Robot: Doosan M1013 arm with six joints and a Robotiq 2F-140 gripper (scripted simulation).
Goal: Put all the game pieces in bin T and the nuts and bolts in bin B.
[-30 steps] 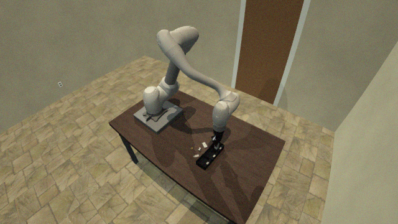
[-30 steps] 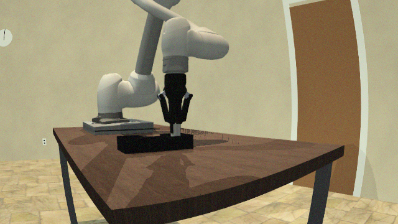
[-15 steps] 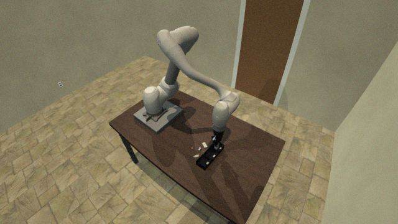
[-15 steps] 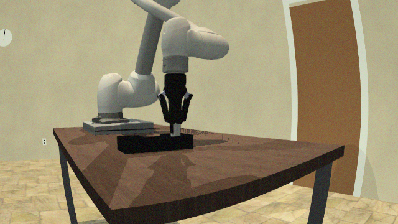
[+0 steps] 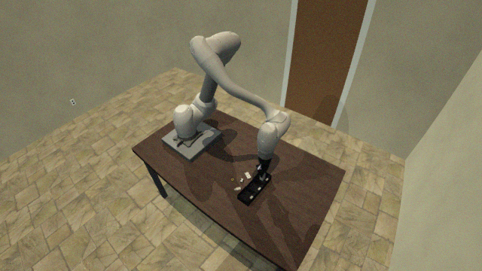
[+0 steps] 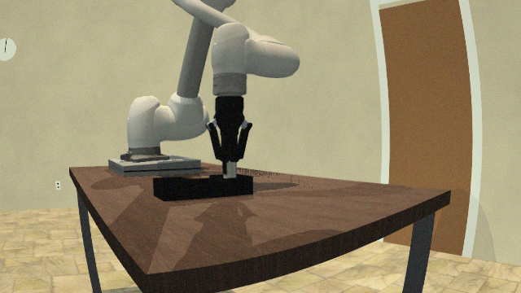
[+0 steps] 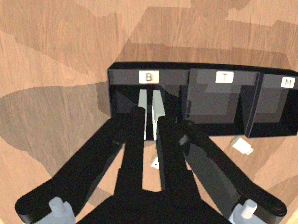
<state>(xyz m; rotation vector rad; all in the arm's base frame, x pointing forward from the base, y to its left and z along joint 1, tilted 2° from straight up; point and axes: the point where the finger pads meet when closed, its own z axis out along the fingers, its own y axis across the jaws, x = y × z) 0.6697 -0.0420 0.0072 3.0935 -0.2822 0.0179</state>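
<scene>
My gripper is now 80 mm past the dark piece, 90 mm to the right of it and 40 mm above it. From my hand the other things lie so: white domino (100 mm behind, 10 mm to the right, 40 mm below); then gold ring-shaped nut (170 mm behind, 100 mm to the right, 50 mm below); then black bin (10 mm behind, 80 mm to the right, 30 mm below).
</scene>
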